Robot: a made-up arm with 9 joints.
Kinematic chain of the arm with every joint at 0, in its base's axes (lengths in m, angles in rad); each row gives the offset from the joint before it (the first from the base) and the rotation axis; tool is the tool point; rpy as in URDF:
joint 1: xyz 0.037 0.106 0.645 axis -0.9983 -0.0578 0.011
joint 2: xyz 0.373 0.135 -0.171 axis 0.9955 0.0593 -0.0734
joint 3: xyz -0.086 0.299 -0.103 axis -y
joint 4: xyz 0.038 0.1 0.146 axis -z
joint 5: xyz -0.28 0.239 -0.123 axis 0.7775 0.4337 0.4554
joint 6: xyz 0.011 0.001 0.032 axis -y
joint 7: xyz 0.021 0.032 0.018 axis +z
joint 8: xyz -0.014 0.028 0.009 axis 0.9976 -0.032 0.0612
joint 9: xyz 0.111 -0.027 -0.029 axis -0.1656 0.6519 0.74
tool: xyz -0.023 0.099 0.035 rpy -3.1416 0 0
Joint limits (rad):
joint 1: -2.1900..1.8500
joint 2: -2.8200..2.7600
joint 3: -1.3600..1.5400
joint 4: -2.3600..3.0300
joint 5: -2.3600..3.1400
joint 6: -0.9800..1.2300
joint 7: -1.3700..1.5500
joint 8: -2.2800..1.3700
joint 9: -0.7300..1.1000
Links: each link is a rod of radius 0.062 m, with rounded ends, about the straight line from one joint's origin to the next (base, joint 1, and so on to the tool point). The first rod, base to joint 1, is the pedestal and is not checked.
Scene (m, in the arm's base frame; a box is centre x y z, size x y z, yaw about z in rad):
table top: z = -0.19
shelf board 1: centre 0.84 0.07 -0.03 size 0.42 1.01 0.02 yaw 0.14
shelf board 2: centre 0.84 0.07 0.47 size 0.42 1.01 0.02 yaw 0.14
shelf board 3: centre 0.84 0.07 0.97 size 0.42 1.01 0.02 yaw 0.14
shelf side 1: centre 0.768 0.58 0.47 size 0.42 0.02 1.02 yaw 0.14
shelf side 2: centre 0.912 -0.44 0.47 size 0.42 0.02 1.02 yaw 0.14
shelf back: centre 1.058 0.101 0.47 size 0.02 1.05 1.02 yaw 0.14
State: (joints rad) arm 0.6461 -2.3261 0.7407 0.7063 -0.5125 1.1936 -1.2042 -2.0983 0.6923
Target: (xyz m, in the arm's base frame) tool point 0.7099 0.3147 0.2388
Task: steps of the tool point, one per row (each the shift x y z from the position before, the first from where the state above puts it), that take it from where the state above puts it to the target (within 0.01 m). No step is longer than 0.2 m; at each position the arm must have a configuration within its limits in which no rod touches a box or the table.
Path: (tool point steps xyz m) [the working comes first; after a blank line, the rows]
Joints at the target: -0.4623 -2.2957 0.0856 2.5365 -0.7648 1.2300 -0.9337 -1.8690 0.9561
Straight joint move there: touches shelf board 1, the table top.

1: 0.0572 0.0551 -0.1213
2: 0.0439 0.0954 -0.1067
3: 0.0266 0.1276 -0.0792
4: 0.0073 0.1472 -0.0417
5: -0.0112 0.1511 0.0014
6: -0.0271 0.1388 0.0446
7: -0.0382 0.1109 0.0820
8: -0.0439 0.0713 0.1090
9: 0.0944 0.0496 -0.0160
10: 0.0993 0.0282 0.0037
11: 0.0925 -0.0002 0.0104
12: 0.0750 -0.0267 0.0019

